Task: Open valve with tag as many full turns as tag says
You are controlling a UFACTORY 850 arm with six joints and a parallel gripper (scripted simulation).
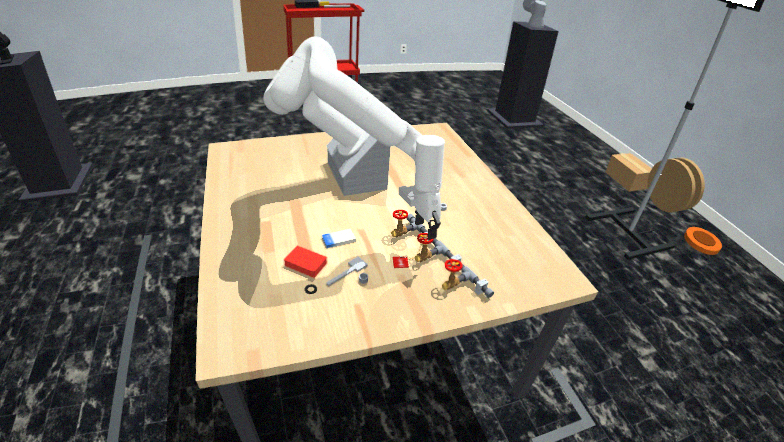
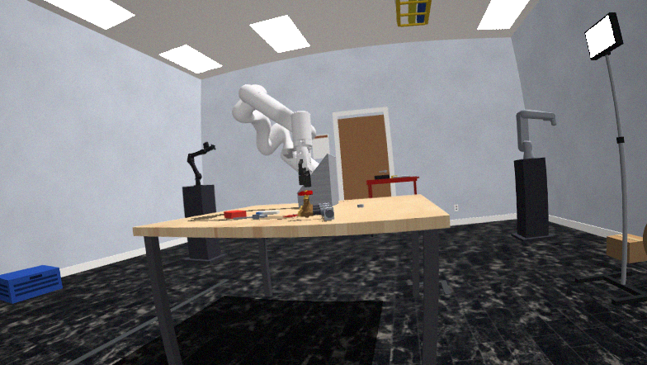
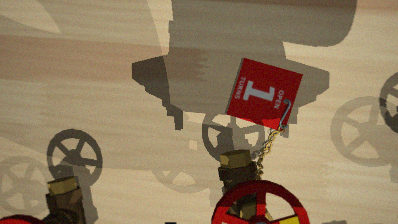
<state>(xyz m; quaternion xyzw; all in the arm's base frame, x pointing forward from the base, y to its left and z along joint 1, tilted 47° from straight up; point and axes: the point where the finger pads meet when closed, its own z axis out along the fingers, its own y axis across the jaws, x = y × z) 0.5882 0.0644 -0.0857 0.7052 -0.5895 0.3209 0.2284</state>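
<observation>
The red tag lies 13 cm below my hand, 7 cm to the right of it and 1 cm behind it. Also, from my hand: grey cylinder 22 cm to the right, 13 cm below, 5 cm ahead; grey tool 26 cm to the right, 13 cm below; white card 26 cm to the right, 16 cm behind, 13 cm below.
</observation>
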